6 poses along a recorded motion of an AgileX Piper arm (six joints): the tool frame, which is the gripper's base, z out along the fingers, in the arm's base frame.
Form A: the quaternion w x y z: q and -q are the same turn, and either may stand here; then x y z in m.
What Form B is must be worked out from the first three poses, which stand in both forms.
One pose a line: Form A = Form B
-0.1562 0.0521 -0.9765 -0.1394 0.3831 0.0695 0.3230 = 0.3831 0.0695 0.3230 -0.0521 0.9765 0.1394 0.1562
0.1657 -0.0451 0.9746 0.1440 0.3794 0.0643 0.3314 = 0.3794 0.0643 0.3314 -0.0451 0.9746 0.1440 0.1657
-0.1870 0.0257 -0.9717 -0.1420 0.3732 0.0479 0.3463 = 0.3732 0.0479 0.3463 -0.0257 0.9717 0.1420 0.1870
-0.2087 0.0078 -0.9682 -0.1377 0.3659 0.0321 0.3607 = 0.3659 0.0321 0.3607 -0.0078 0.9682 0.1377 0.2087
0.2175 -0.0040 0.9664 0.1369 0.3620 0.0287 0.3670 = 0.3620 0.0287 0.3670 -0.0040 0.9664 0.1369 0.2175
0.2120 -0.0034 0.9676 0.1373 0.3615 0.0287 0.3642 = 0.3615 0.0287 0.3642 -0.0034 0.9676 0.1373 0.2120
